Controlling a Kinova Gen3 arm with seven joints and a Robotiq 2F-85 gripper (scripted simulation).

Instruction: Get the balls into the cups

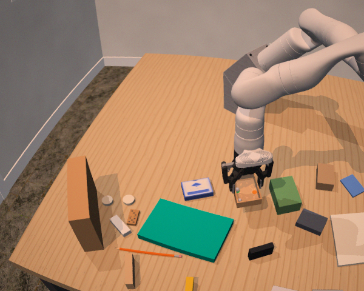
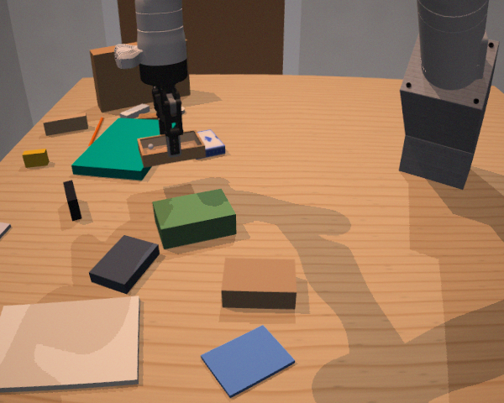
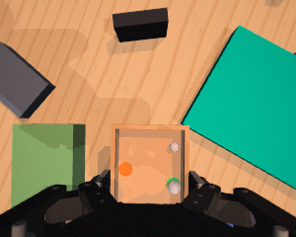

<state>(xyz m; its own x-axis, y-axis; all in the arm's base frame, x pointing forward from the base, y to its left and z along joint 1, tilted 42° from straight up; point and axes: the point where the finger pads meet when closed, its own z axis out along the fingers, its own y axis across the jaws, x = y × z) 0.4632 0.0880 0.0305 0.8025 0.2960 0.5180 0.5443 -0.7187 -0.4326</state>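
My hand is 11 cm to the right of the green block, 8 cm past it and 7 cm above it. Round my hand: teal slab: 15 cm ahead, 11 cm to the right, 8 cm below; then black block: 14 cm ahead, 11 cm to the left, 7 cm below; then wooden puzzle: 2 cm below.
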